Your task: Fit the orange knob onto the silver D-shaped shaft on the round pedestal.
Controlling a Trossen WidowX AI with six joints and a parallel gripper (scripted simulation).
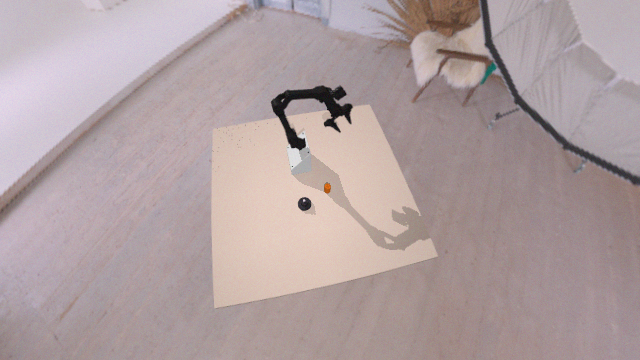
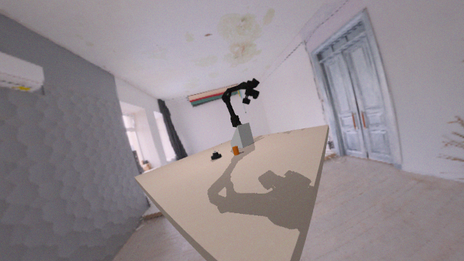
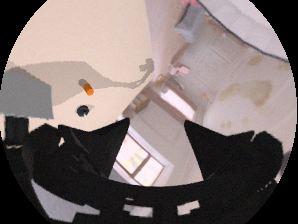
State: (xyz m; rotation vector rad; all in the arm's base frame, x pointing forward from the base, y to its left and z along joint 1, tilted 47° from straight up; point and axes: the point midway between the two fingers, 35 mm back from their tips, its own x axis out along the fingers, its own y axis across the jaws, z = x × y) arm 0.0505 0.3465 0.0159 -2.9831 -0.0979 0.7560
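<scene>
Now: the orange knob 150 mm ahead of my gripper tip, 110 mm to the right of it and 370 mm below it. Also, from my gripper tip: round pedestal 240 mm ahead, 260 mm to the right, 380 mm below.
</scene>
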